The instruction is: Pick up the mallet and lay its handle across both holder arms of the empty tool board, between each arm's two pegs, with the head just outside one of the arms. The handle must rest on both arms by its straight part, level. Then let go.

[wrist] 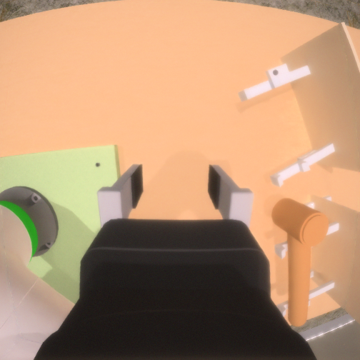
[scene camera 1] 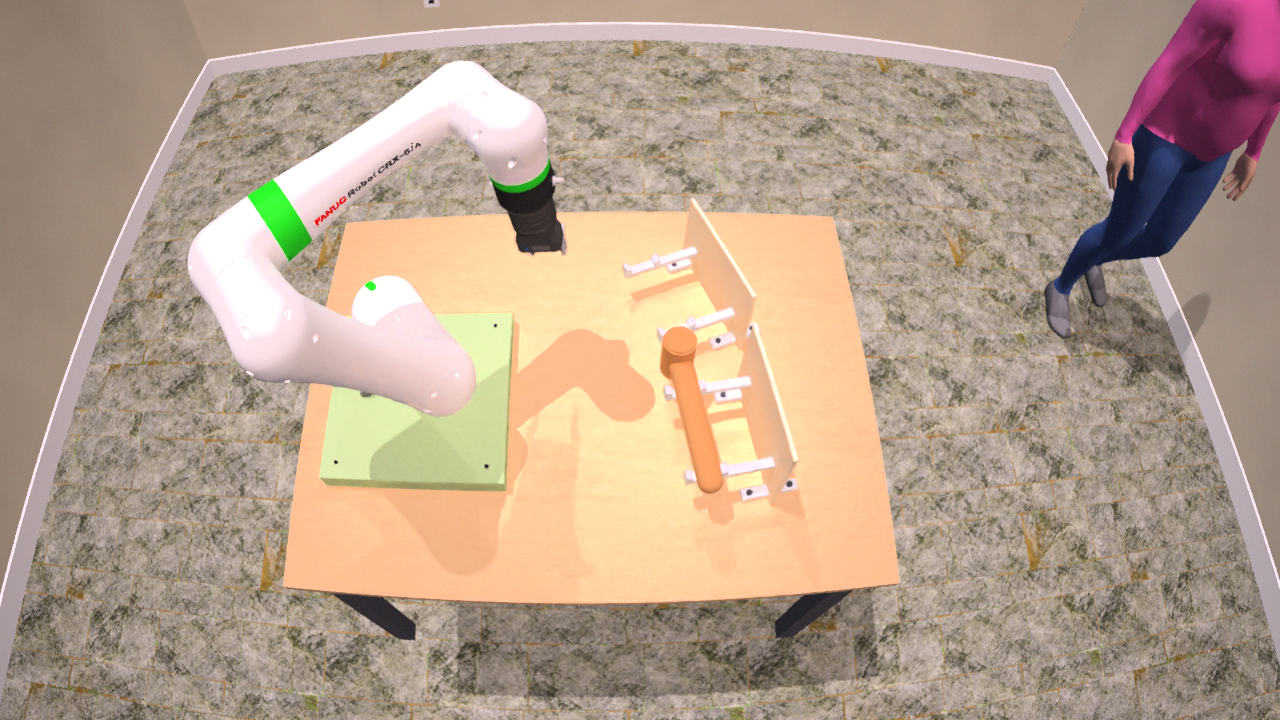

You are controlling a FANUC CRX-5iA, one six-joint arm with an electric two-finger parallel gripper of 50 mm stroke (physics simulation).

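Frame: origin at the arm's base, x ahead, y left, z up, level; millimetres.
Seen in the pictures: gripper, fingertip midpoint: (scene camera 1: 548, 250).
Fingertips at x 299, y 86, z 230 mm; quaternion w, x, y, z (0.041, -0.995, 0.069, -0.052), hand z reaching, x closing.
Note:
Offsets run from my fingertips to a thing's middle. "spot": to the spot under its first point. Level surfaces: height alone.
The orange mallet {234 mm ahead, 263 mm right, 151 mm down} (scene camera 1: 695, 416) (wrist: 299, 280) lies across both holder arms (scene camera 1: 738, 384) (scene camera 1: 750, 468) of the near tool board {310 mm ahead, 282 mm right, 167 mm down} (scene camera 1: 771, 407). Its head {spot: 217 mm ahead, 160 mm right, 102 mm down} (scene camera 1: 678, 349) (wrist: 300, 220) is just outside the arm nearer the other board. The empty tool board {278 mm ahead, 42 mm left, 179 mm down} (scene camera 1: 716, 259) (wrist: 327, 100) stands behind it, with two bare white holder arms (scene camera 1: 660, 261) (scene camera 1: 707, 322), which also show in the wrist view as a far arm (wrist: 255, 91) and a nearer arm (wrist: 317, 156). My gripper (scene camera 1: 543, 252) (wrist: 175, 177) is open and empty, high above the table's back part, left of both boards.
The robot base stands on a green plate (scene camera 1: 492, 402) (wrist: 90, 185) at the left of the wooden table {271 mm down} (scene camera 1: 590, 546) (wrist: 150, 75). The two boards stand nearly end to end on the right, their arms reaching left. A person (scene camera 1: 1154, 192) stands on the floor beyond the table's right side.

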